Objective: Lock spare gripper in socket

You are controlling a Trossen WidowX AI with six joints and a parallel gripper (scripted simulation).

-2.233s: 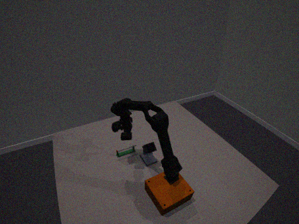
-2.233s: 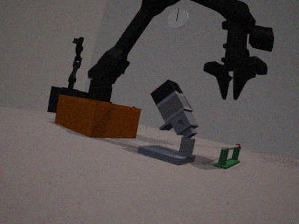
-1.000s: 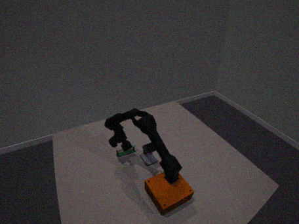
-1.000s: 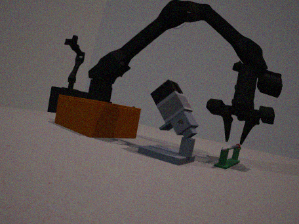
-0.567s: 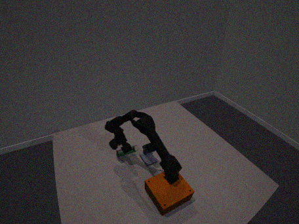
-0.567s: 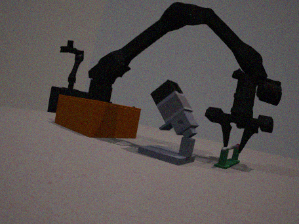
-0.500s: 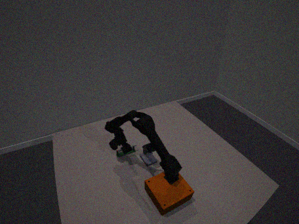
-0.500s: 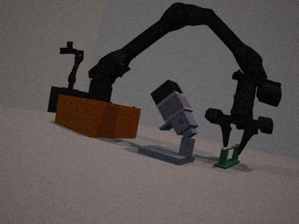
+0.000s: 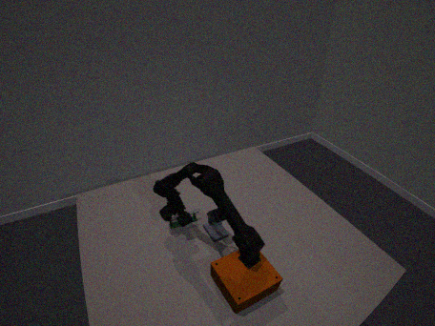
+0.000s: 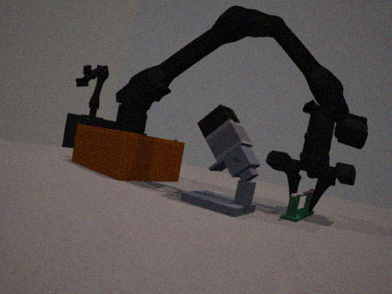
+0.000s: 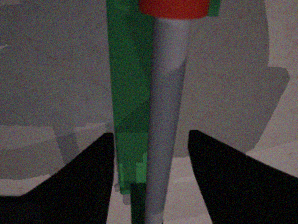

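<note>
My gripper tip is now 1 cm to the right of the green cradle and 1 cm below it. Also, from my gripper tip: grey mount (12 cm behind, 9 cm to the right, 4 cm above); then spare gripper (14 cm behind, 9 cm to the right, 10 cm above).
</note>
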